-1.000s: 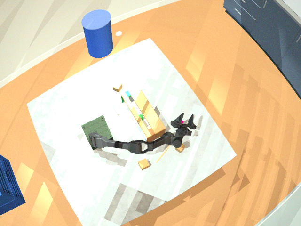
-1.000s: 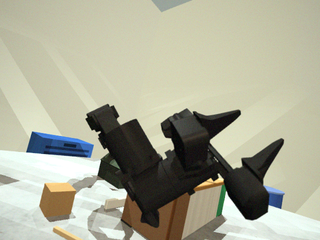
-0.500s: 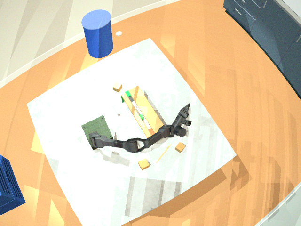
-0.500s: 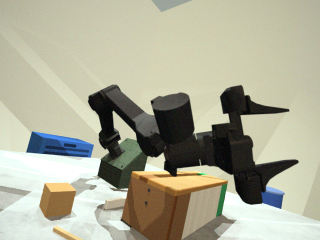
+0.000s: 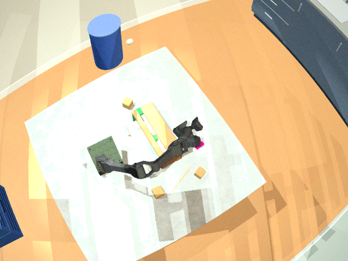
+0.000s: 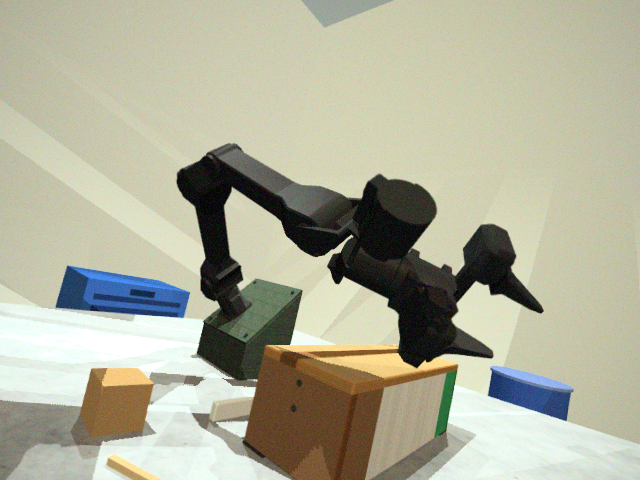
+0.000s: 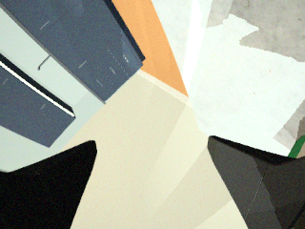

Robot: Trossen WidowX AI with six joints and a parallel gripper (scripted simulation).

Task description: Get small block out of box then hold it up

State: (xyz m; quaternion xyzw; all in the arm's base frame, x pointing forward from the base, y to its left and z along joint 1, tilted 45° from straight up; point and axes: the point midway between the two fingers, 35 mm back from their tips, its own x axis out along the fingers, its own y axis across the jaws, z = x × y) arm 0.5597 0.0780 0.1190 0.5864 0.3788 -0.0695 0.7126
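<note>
The green block lies 23 cm behind my gripper tip, 13 cm below it and 3 cm to the left of it. Also, from my gripper tip: long tan box (24 cm behind, 15 cm below, 5 cm to the left); thin stick (26 cm to the right, 21 cm below, 18 cm behind).
</note>
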